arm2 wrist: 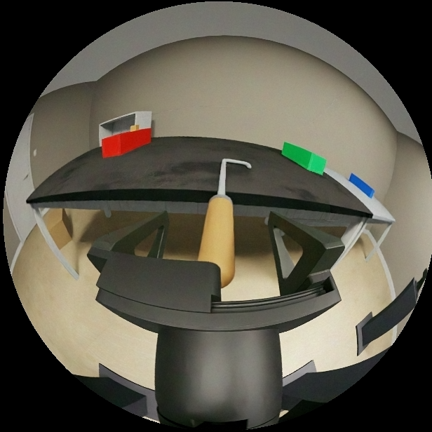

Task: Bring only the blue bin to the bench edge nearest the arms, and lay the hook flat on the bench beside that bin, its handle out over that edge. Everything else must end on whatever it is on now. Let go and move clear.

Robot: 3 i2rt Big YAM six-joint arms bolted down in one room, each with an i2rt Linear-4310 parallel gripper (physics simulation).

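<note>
The hook has a thick tan handle [216, 240] and a grey bent rod [223, 175]. Its rod lies over the dark bench top [170, 175], and its handle sticks out past the near edge. Arm2's gripper [218, 216] is open, with one finger on each side of the handle and a gap on both sides. The blue bin [361, 185] stands on a light grey surface [382, 213] at the right, beyond the dark bench. The grippers of arm1 and arm3 do not show.
A red bin [126, 143] stands at the dark bench's back left, by a pale open-fronted box [144, 120] with a small tan object [134, 128]. A green bin [303, 157] stands at the back right. A brown box [58, 228] is low at the left. Dark arm parts [390, 312] show at the right.
</note>
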